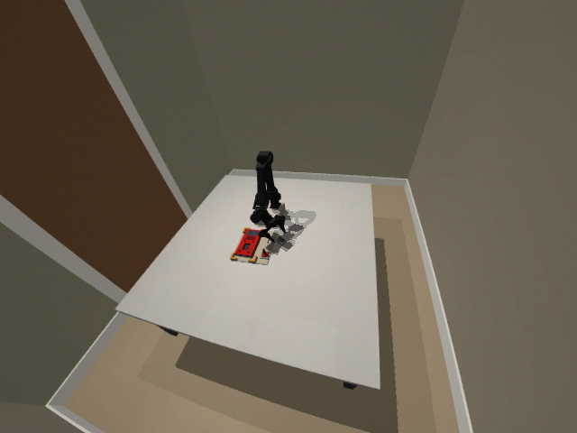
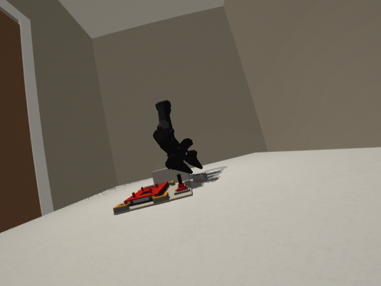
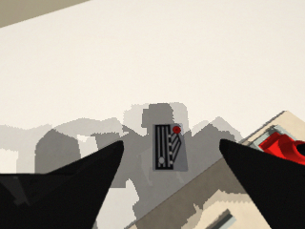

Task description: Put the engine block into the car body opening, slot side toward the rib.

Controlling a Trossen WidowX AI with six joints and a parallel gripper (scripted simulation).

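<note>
Now: gripper tip 3 cm above the engine block. Round my gripper tip: beige base board (17 cm to the right, 5 cm ahead, 3 cm below); then black upright post (11 cm ahead, 7 cm to the right, 1 cm below).
</note>
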